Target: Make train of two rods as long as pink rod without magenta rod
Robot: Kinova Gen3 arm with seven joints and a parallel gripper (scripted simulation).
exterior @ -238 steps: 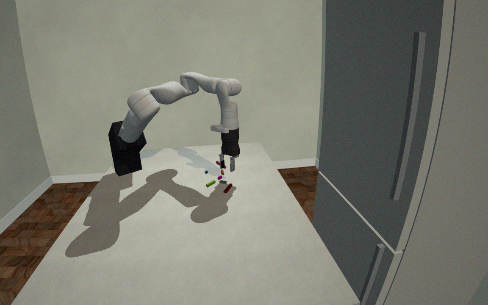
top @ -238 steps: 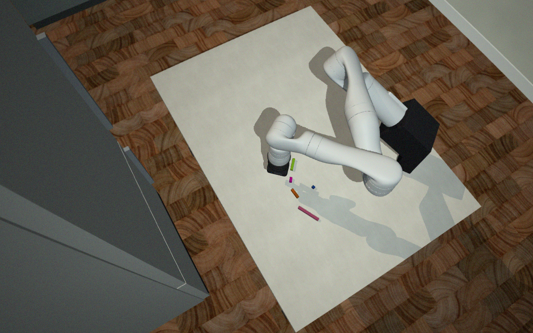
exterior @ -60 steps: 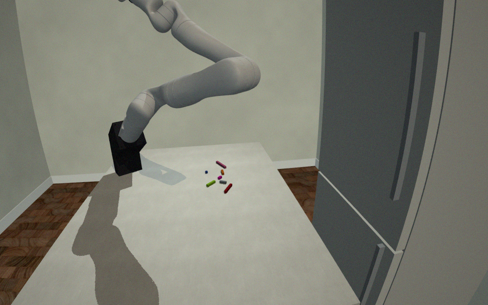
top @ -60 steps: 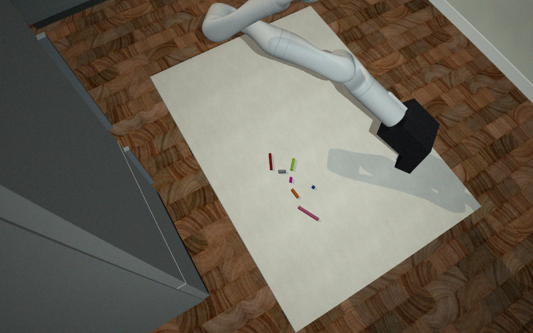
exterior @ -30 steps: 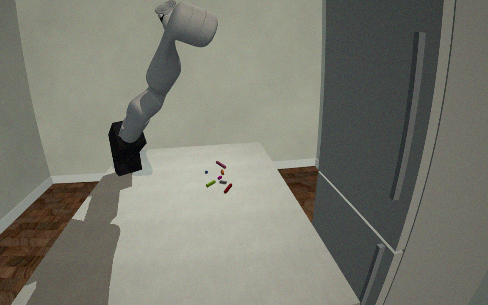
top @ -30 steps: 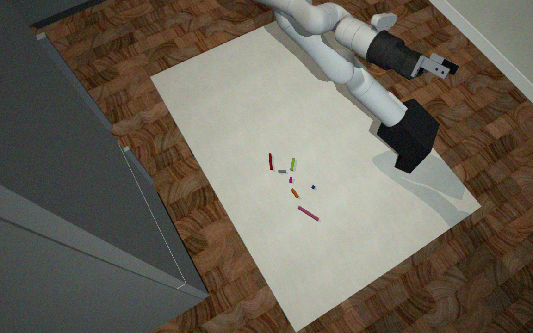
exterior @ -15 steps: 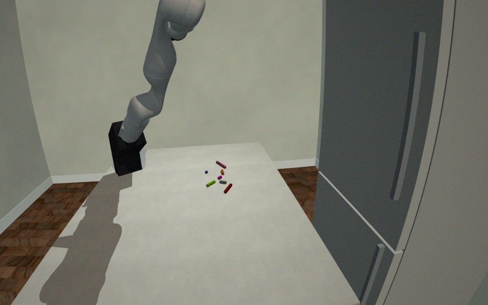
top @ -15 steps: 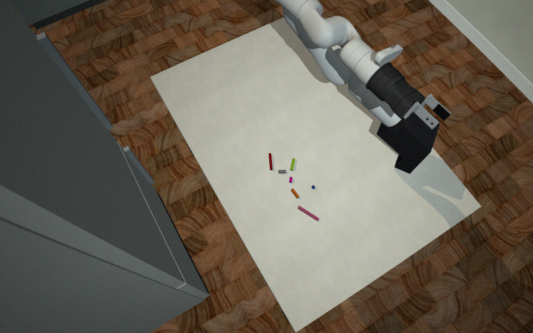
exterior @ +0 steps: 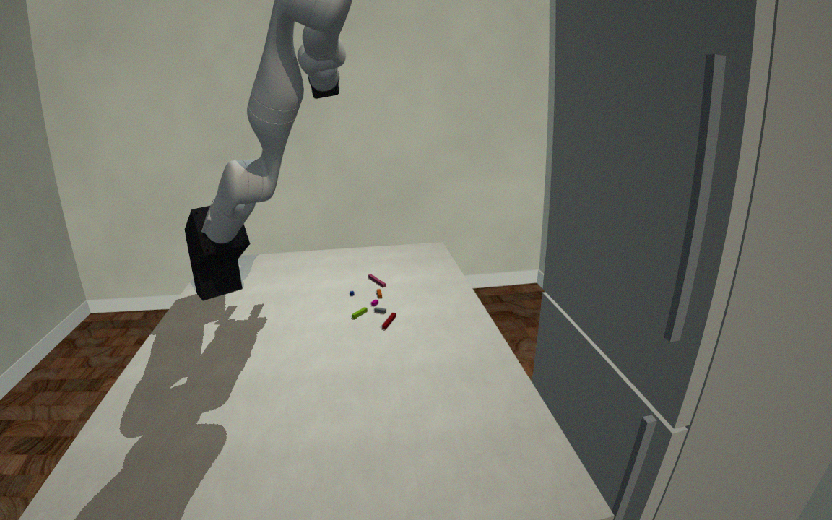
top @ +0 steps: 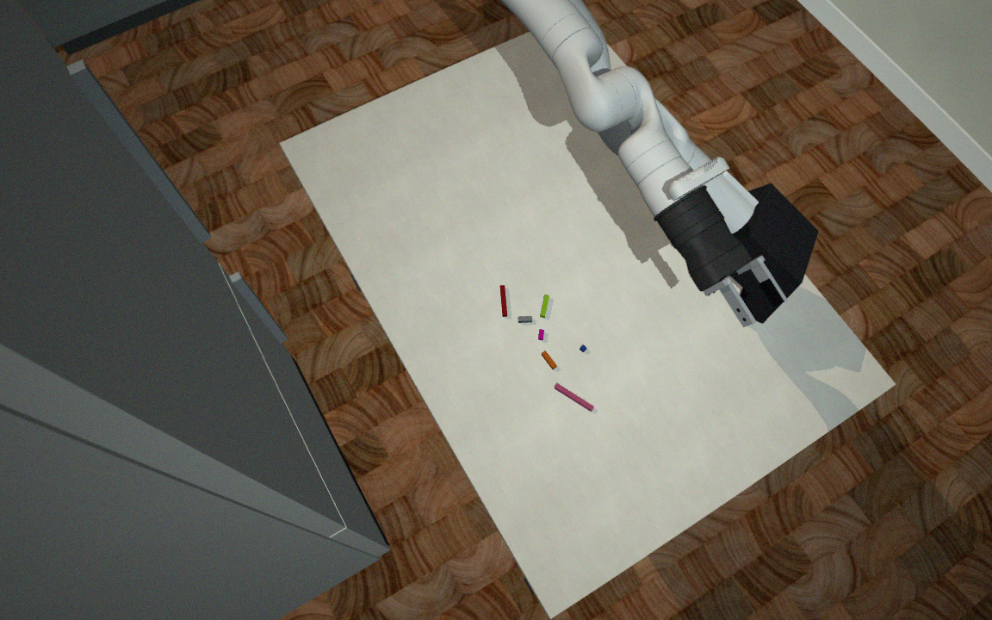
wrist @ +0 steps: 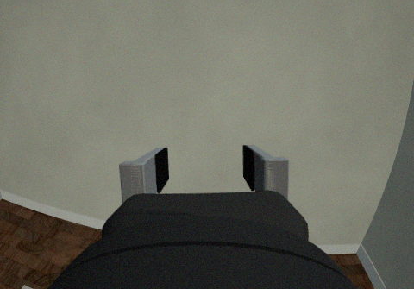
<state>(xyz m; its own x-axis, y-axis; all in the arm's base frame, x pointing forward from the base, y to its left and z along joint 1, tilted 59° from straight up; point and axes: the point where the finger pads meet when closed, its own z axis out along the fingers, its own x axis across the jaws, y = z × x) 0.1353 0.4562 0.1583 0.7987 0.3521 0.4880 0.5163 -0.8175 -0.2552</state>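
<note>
My hand is 70 mm short of the orange rod, 240 mm to the left of it and 570 mm above it. The rest, counted from my hand: blue rod (200 mm to the right, 570 mm below); then pink rod (90 mm ahead, 150 mm to the right, 570 mm below); then magenta rod (40 mm ahead, 290 mm to the right, 570 mm below).
</note>
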